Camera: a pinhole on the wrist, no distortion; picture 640 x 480 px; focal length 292.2 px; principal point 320.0 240.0 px. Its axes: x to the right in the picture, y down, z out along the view. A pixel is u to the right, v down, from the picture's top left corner.
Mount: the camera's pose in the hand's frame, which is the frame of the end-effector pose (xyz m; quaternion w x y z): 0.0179 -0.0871 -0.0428 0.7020 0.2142 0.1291 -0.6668
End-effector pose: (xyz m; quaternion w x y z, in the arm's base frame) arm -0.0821 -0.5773 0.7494 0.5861 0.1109 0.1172 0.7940
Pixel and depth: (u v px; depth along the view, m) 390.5 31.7 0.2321
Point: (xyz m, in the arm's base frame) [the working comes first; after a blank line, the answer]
In the camera's frame: 0.0560 -0.1655 0.2321

0.2267 -0.6587 0.7711
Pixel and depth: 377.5 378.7 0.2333
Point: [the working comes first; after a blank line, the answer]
In the camera's frame: 0.0459 0.1107 0.2333

0.1487 -0.3991 0.8251
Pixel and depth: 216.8 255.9 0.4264
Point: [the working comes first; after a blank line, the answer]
In the camera's frame: -0.1506 0.0232 0.4264

0.1896 -0.5248 1.0822
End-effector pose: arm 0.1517 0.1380 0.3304 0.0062 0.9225 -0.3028 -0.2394
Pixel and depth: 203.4 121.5 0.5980
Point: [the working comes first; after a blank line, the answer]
In the camera's frame: -0.2386 -0.2425 0.5980

-0.2198 0.5174 -0.0587
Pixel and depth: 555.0 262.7 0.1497
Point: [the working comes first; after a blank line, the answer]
In the camera's frame: 0.1204 0.0116 0.1497

0.2996 0.3448 0.2494
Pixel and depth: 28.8 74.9 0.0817
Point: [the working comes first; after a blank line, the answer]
In the camera's frame: -0.0814 -0.0462 0.0817

0.1252 0.2149 0.2867
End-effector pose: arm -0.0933 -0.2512 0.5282 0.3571 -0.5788 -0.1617 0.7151
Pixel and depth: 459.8 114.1 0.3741
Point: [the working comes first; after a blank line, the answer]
In the camera's frame: 0.1790 -0.1612 0.3741

-0.1133 -0.0408 0.9711
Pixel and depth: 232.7 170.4 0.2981
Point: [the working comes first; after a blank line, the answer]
In the camera's frame: -0.0891 -0.0710 0.2981

-0.2739 -0.1642 0.7595
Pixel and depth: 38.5 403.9 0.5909
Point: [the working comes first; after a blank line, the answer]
In the camera's frame: -0.5693 0.3314 0.5909

-0.8952 -0.0385 0.4830
